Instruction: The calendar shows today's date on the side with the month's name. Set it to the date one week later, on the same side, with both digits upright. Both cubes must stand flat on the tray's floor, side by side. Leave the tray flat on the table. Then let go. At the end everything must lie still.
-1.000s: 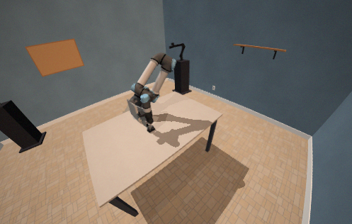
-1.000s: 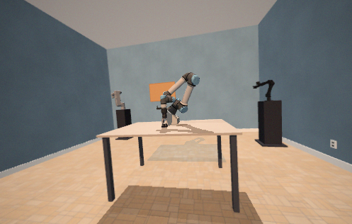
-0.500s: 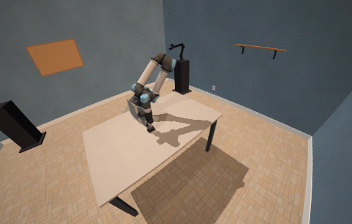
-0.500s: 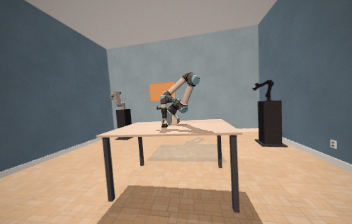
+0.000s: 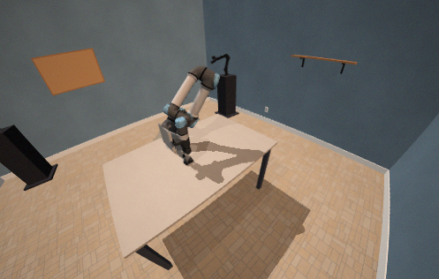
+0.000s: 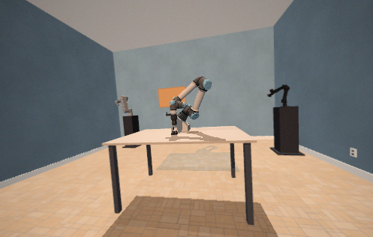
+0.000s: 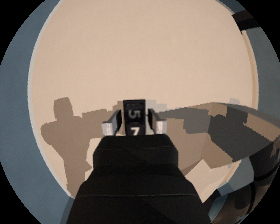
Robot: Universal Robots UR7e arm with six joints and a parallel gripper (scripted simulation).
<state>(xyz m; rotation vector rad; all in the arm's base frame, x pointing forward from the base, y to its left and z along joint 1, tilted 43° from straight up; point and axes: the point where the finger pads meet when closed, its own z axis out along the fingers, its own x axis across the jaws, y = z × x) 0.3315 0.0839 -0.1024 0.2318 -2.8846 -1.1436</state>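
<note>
The dark calendar cube lies 4 cm below my hand. Also, from my hand: calendar tray (2 cm to the left, 6 cm below).
</note>
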